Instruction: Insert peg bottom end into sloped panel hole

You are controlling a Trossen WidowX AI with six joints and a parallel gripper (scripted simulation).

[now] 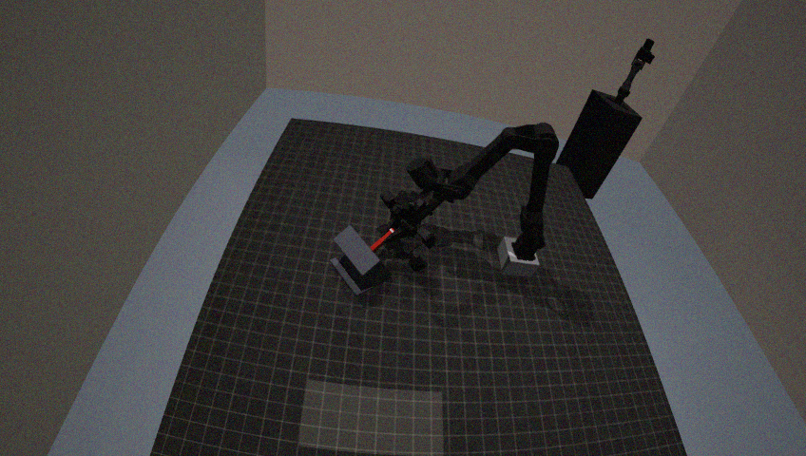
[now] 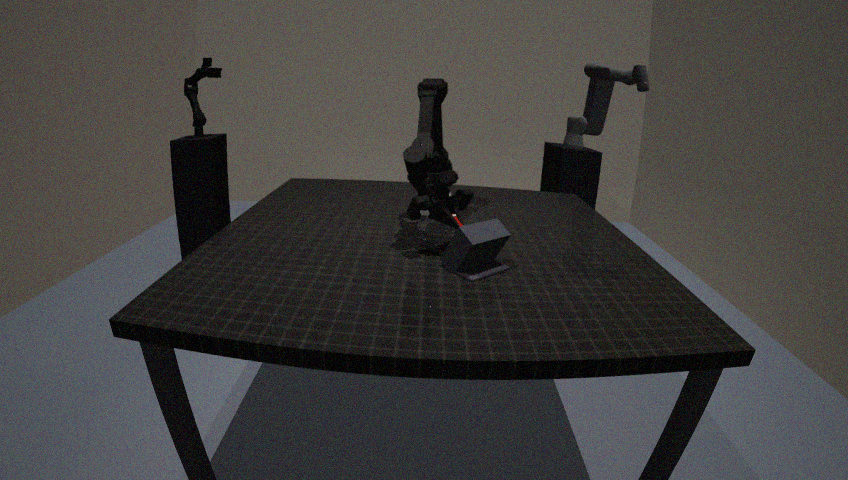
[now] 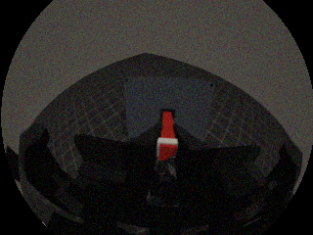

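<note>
The sloped panel is 50 mm ahead of my gripper tip, 30 mm to the left of it and 30 mm below it. Round my gripper tip: peg (10 mm behind, 10 mm to the right, 10 mm above).
</note>
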